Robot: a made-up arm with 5 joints.
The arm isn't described. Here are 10 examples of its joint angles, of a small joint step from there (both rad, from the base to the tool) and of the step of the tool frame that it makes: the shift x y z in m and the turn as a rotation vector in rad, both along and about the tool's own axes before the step.
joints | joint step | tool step
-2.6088 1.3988 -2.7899 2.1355 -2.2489 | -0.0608 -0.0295 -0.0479 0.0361 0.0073 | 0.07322 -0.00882 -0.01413 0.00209 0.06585 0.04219
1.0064 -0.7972 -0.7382 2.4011 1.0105 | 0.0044 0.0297 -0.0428 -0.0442 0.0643 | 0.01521 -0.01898 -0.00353 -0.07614 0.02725 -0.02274
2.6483 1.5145 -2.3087 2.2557 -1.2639 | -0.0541 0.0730 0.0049 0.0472 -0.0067 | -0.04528 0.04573 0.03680 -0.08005 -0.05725 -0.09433
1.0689 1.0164 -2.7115 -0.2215 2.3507 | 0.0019 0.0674 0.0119 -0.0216 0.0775 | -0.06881 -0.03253 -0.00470 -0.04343 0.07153 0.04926
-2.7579 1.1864 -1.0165 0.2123 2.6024 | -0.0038 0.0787 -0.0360 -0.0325 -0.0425 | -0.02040 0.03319 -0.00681 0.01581 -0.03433 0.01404
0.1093 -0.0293 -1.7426 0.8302 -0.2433 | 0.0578 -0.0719 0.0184 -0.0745 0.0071 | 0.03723 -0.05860 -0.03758 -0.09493 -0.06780 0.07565
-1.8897 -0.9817 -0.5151 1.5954 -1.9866 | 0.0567 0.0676 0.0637 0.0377 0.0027 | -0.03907 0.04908 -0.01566 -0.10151 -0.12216 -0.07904
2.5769 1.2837 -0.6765 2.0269 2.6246 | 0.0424 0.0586 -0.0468 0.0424 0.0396 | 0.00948 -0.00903 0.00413 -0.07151 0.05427 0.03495
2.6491 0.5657 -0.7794 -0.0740 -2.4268 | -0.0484 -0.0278 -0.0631 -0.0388 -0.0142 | 0.04595 -0.01545 0.05969 0.10154 0.08627 -0.01782
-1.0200 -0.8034 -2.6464 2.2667 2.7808 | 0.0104 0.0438 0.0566 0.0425 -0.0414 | -0.01173 0.06488 0.00274 -0.03816 -0.05651 0.13406
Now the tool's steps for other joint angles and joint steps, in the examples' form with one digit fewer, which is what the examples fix.
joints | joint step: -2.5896 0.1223 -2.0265 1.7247 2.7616 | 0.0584 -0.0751 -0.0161 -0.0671 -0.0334
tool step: 0.0032 -0.0850 0.0336 0.1244 -0.0513 -0.1235
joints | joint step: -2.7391 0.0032 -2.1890 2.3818 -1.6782 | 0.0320 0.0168 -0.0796 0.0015 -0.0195
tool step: 0.0041 -0.0293 -0.0123 0.0642 -0.0194 0.0435
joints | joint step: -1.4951 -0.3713 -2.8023 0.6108 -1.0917 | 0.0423 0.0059 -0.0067 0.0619 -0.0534
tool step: 0.0082 0.0188 0.0029 -0.0226 -0.0389 -0.0514
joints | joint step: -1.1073 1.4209 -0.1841 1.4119 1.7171 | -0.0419 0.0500 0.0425 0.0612 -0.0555
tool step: -0.0312 0.0296 0.0105 0.1241 -0.0268 0.1288
